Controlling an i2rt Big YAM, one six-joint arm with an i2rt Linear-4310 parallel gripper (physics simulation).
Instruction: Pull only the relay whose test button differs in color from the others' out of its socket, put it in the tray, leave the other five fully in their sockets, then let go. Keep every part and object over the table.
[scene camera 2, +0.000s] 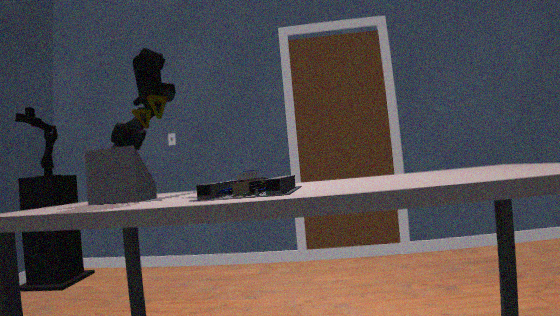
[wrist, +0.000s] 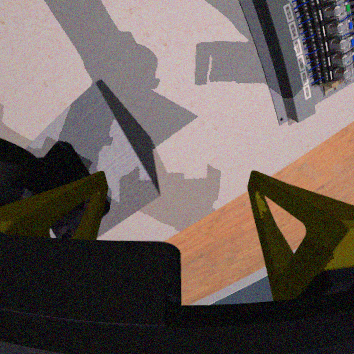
gripper: scene camera 2 152, 123; wrist 177, 178
